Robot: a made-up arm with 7 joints.
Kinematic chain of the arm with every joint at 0, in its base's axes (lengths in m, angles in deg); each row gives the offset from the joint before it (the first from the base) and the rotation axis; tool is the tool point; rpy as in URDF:
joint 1: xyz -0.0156 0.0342 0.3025 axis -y
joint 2: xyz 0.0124 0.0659 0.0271 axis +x
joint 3: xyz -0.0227 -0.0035 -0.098 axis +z
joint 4: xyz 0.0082 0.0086 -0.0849 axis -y
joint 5: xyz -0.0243 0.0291 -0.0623 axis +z
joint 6: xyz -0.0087 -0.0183 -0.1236 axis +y
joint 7: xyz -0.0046 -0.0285 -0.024 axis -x
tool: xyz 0.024 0.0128 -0.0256 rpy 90 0 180
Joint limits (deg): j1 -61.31..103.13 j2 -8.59..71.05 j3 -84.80..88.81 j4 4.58..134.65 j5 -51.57..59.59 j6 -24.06..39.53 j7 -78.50..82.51
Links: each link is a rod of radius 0.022 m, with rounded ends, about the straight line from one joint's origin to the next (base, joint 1, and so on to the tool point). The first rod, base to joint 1, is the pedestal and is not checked.
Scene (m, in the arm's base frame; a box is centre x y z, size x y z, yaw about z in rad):
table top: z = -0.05
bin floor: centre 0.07 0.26 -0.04 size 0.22 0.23 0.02 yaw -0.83
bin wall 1: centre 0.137 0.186 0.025 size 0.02 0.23 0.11 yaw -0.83
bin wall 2: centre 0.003 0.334 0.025 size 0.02 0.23 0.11 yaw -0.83
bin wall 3: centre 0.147 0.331 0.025 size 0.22 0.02 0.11 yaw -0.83
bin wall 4: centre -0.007 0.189 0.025 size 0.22 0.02 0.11 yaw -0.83
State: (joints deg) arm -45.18 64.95 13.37 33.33 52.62 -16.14 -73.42
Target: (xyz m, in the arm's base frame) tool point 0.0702 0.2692 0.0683
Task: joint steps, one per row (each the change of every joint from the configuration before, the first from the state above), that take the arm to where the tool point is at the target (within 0.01 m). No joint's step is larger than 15 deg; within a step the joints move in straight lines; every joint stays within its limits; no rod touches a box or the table.
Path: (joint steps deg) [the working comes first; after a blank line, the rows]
Joints at the target: -27.45 39.04 -7.61 67.66 50.25 -16.96 -74.71
Straight joint move there: touches bin wall 2.

1: -5.38 -1.00 2.36 10.88 2.32 -2.64 -1.69
2: -5.37 -1.00 2.36 10.87 2.33 -2.64 -1.70
3: -5.38 -1.00 2.36 10.88 2.32 -2.64 -1.69
4: 5.96 -10.28 1.04 11.82 -2.57 0.00 0.00
5: 5.97 -10.29 1.05 11.82 -2.58 0.00 0.00
6: 5.96 -10.29 1.04 11.82 -2.57 0.00 0.00
7: 5.33 2.65 -10.40 -11.26 -0.54 2.37 1.26
8: 5.32 2.65 -10.39 -11.25 -0.54 2.36 1.26
9: 5.32 2.65 -10.40 -11.25 -0.54 2.37 1.27

